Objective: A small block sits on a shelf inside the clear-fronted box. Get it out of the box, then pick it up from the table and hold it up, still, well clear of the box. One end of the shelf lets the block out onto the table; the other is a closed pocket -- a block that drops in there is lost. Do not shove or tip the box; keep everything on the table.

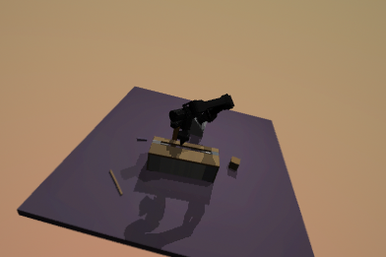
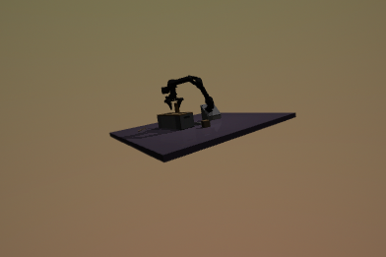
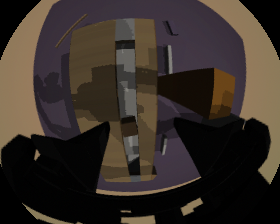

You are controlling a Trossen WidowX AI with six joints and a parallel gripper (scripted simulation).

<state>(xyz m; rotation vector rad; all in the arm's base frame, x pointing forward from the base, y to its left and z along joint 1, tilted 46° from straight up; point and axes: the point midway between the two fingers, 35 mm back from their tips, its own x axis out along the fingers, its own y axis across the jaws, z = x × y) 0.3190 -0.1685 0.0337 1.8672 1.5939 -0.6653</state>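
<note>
My gripper tip is now 20 mm short of the small brown block, 40 mm to the right of it and 80 mm above it. Also, from my gripper tip: thin tan stick 240 mm ahead, 280 mm to the right, 160 mm below; then orange rod 50 mm behind, 40 mm to the right, 50 mm below.
</note>
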